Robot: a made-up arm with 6 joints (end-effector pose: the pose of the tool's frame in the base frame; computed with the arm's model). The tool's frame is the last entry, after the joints. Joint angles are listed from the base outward.
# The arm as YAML. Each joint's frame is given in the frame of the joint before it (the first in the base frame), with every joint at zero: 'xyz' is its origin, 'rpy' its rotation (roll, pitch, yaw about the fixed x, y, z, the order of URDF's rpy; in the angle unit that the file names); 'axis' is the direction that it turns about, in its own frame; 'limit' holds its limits. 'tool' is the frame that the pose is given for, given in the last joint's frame.
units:
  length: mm
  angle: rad
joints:
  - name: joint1
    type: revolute
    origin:
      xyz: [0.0, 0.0, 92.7]
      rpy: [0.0, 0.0, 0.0]
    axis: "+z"
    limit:
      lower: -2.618
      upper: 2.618
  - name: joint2
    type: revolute
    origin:
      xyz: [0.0, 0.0, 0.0]
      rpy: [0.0, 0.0, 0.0]
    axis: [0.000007, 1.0, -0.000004]
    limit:
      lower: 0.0
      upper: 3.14
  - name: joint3
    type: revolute
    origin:
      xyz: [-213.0, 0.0, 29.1]
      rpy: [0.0, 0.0, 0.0]
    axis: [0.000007, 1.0, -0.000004]
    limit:
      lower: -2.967
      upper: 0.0
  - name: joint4
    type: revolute
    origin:
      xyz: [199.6, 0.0, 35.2]
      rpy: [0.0, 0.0, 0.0]
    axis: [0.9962, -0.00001, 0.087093]
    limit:
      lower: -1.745
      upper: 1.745
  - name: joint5
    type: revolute
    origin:
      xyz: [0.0, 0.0, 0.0]
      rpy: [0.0, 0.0, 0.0]
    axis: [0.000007, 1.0, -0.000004]
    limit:
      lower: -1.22
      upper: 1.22
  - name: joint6
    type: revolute
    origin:
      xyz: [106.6, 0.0, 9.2]
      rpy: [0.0, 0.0, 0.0]
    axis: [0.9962, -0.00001, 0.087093]
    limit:
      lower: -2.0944
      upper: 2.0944
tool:
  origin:
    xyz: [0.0, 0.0, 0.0]
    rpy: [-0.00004, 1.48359, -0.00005]
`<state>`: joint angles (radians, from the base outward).
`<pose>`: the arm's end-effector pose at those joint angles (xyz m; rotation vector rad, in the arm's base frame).
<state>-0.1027 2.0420 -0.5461 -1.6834 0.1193 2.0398</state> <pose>0.1889 -0.0323 -0.0317 0.6850 2.8688 -0.1409</pose>
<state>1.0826 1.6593 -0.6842 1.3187 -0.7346 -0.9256</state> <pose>0.1799 0.1909 0.1064 -0.4266 2.0162 0.0590</pose>
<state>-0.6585 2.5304 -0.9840 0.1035 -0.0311 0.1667</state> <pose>0.1946 -0.1510 -0.1135 1.3447 2.6840 -0.0461</pose>
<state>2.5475 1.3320 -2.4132 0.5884 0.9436 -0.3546</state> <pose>-0.1360 0.0338 0.5287 -1.7852 -0.0169 2.3545</pose>
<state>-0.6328 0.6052 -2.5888 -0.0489 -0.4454 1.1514</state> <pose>-0.2870 0.2133 0.4693 -0.7410 -0.5994 0.4284</pose>
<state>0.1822 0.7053 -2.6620 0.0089 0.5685 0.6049</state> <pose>-0.2369 -0.0431 0.5311 0.0161 0.0967 0.7942</pose>
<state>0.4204 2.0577 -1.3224 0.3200 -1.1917 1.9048</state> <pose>0.3648 0.1288 0.2108 1.1446 0.6461 2.0117</pose>
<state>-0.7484 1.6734 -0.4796 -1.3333 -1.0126 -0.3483</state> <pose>0.2076 -0.0725 0.0878 -1.1128 1.6361 -0.3160</pose>
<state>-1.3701 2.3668 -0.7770 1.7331 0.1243 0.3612</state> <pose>0.0555 -0.2064 -0.0851 3.0551 -0.4909 0.2262</pose>
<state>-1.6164 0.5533 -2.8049 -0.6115 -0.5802 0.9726</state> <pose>0.0525 0.4136 0.3934 -1.3034 -0.4372 -1.1996</pose>
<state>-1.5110 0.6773 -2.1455 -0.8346 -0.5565 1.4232</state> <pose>0.0299 0.2009 0.5425 -0.5343 0.1854 -0.8955</pose>
